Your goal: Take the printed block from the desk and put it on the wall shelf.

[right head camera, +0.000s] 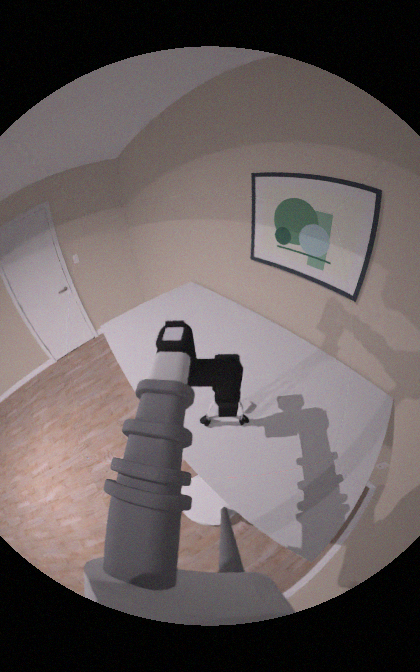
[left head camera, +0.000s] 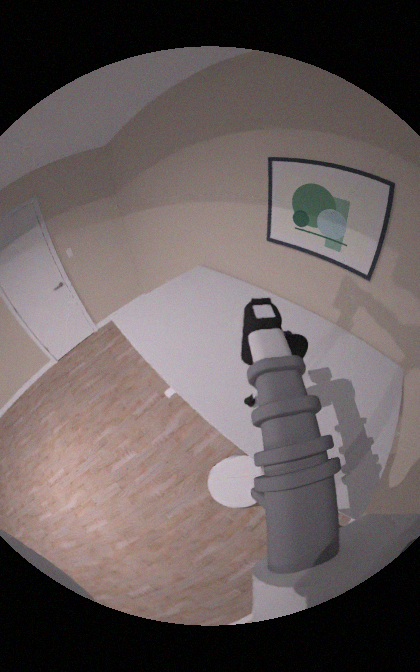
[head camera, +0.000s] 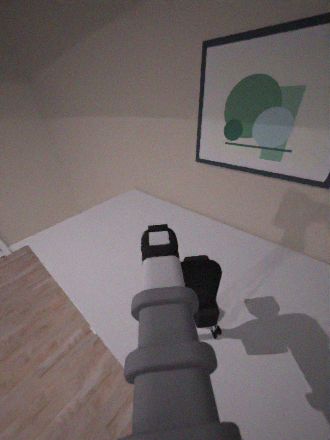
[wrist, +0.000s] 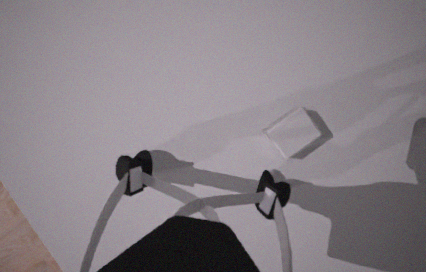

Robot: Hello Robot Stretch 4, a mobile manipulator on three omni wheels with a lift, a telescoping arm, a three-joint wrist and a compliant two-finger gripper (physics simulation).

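The printed block (wrist: 292,132) (right head camera: 250,405) is a small pale block on the white desk (wrist: 75,65) (right head camera: 260,340) (head camera: 90,265) (left head camera: 200,300). In the wrist view it lies right of centre, beyond the right fingertip and apart from it. My gripper (wrist: 201,174) (right head camera: 224,420) is open, its two dark fingertips wide apart with no object between them. It hangs over the desk, and its shadow falls on the desk top. In the head view the wrist hides most of the gripper. The wall shelf does not show in these views.
A framed picture (head camera: 200,105) (left head camera: 270,200) (right head camera: 253,215) hangs on the wall behind the desk. A white door (left head camera: 37,280) (right head camera: 40,285) stands at the left. A round white thing (left head camera: 232,482) (right head camera: 205,502) is low beside the desk's front edge, above the wooden floor (left head camera: 100,450).
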